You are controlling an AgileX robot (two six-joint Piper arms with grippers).
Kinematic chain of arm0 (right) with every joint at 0, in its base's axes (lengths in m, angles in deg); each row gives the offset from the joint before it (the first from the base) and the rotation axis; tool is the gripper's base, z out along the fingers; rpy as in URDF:
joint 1: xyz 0 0 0.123 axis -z
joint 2: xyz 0 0 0 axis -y
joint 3: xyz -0.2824 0 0.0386 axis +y
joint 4: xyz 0.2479 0 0.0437 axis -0.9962 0 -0.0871
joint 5: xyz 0 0 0 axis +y
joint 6: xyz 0.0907 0 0.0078 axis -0.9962 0 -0.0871
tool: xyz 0 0 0 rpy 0 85 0
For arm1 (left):
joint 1: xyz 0 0 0.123 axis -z
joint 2: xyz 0 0 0 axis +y
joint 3: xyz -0.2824 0 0.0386 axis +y
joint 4: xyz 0.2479 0 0.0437 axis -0.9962 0 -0.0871
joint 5: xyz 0 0 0 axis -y
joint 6: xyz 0.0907 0 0.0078 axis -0.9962 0 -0.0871
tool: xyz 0 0 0 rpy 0 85 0
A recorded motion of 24 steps. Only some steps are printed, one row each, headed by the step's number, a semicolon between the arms.
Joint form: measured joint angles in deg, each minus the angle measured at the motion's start. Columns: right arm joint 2, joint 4, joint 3, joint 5, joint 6, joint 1; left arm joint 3, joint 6, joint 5, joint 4, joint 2, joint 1.
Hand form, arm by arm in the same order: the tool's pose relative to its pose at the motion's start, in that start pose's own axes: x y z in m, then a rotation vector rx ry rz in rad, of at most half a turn. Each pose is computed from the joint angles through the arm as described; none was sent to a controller.
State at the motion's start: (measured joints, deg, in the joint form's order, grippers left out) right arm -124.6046 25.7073 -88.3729 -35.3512 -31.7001 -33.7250; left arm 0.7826 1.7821 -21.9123 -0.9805 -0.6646 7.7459
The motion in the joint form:
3: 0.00 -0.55 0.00 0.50 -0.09 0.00; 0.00 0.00 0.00 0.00 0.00 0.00
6: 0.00 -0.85 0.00 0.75 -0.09 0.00; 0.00 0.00 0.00 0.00 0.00 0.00
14: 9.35 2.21 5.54 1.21 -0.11 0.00; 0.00 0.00 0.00 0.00 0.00 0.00
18: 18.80 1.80 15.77 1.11 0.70 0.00; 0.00 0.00 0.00 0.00 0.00 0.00
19: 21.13 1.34 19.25 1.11 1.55 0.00; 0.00 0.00 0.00 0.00 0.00 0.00
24: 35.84 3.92 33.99 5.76 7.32 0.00; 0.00 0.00 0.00 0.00 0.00 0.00
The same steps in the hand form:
3: 0.0004 -0.0008 0.0000 0.0093 0.0045 0.0094; 0.0000 0.0000 0.0000 0.0000 0.0000 0.0000
6: 0.0006 -0.0013 0.0000 0.0141 0.0067 0.0137; 0.0000 0.0000 0.0000 0.0000 0.0000 0.0000
14: -0.0454 0.0167 -0.0280 -0.0179 -0.0339 -0.0469; 0.0000 0.0000 0.0000 0.0000 0.0000 0.0000
18: -0.0625 0.0303 -0.0688 -0.0132 -0.0246 -0.0515; 0.0000 0.0000 0.0000 0.0000 0.0000 0.0000
19: -0.0605 0.0328 -0.0811 -0.0063 -0.0079 -0.0546; 0.0000 0.0000 0.0000 0.0000 0.0000 0.0000
24: -0.0688 0.0512 -0.1496 0.0125 0.0749 -0.1935; 0.0000 0.0000 0.0000 0.0000 0.0000 0.0000

